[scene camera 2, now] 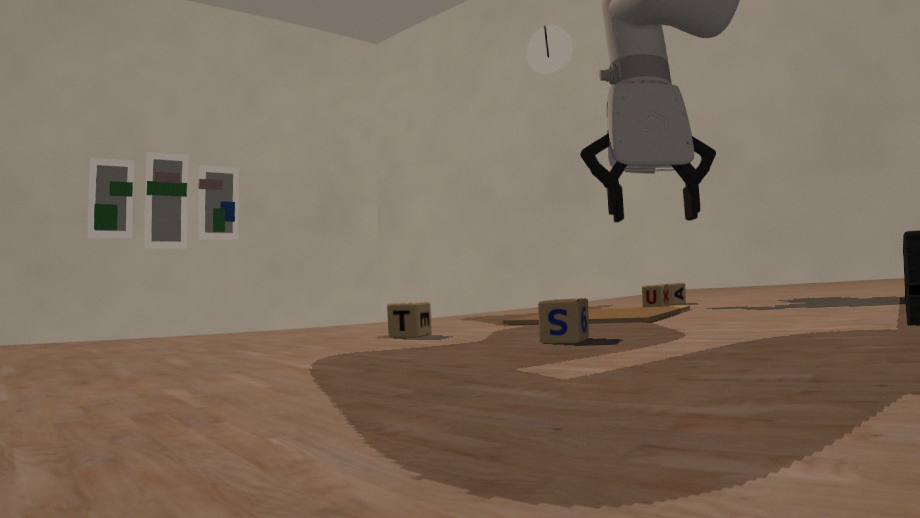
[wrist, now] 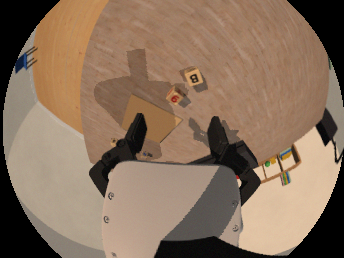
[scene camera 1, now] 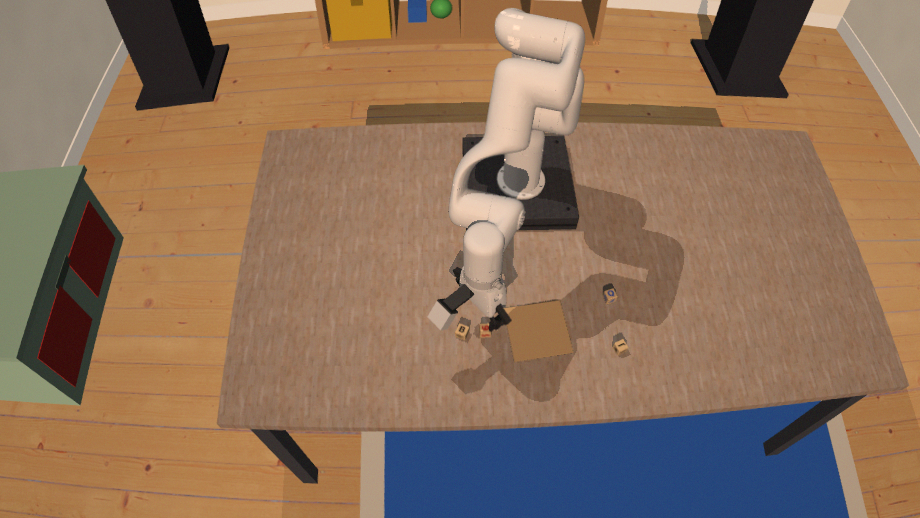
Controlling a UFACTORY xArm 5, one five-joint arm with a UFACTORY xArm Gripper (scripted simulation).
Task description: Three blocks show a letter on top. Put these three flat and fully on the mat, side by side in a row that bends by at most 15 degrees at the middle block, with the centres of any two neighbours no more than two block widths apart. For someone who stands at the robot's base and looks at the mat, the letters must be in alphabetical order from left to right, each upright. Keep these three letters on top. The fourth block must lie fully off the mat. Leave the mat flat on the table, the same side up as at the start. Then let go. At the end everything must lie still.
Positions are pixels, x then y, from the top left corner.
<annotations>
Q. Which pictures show my gripper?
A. Scene camera 2, the wrist view and scene camera 1: all of them.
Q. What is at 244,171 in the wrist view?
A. My gripper.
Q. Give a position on a tan mat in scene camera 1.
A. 539,330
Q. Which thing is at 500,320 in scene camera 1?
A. My gripper.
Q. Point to a tan mat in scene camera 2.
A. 643,314
</annotations>
